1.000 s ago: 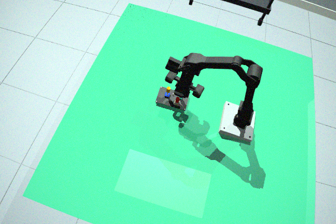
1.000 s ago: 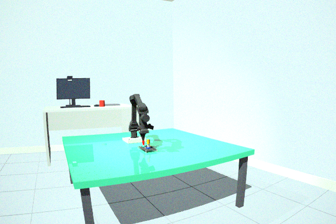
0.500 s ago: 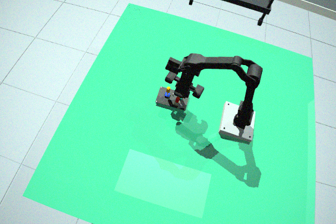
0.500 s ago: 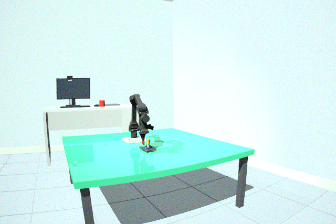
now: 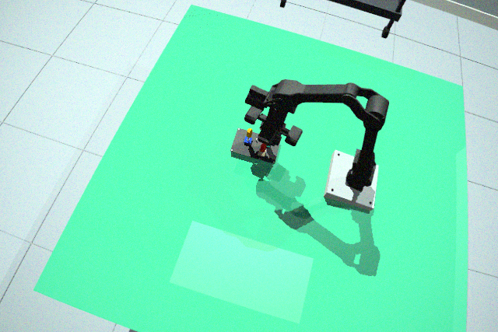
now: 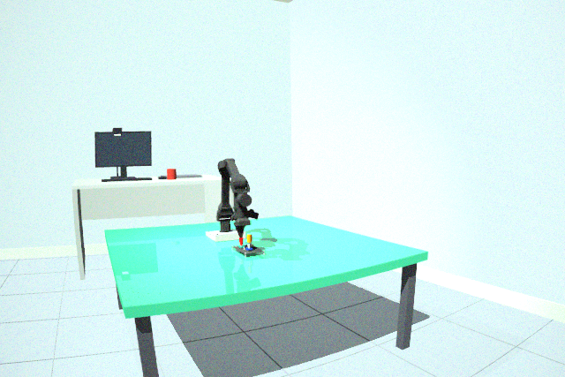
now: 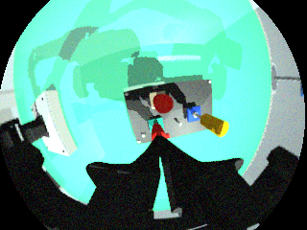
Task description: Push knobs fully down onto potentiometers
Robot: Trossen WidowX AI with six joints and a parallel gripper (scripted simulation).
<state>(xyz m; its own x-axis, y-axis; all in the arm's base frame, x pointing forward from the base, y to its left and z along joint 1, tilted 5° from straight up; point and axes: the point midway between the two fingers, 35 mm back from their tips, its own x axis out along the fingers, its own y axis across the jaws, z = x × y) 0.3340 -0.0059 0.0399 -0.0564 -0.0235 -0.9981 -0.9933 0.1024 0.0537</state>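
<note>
Now: the red knob 10 mm below my gripper tip. From my gripper tip the other things lie so: yellow knob: 70 mm ahead, 20 mm to the left, 10 mm above.
</note>
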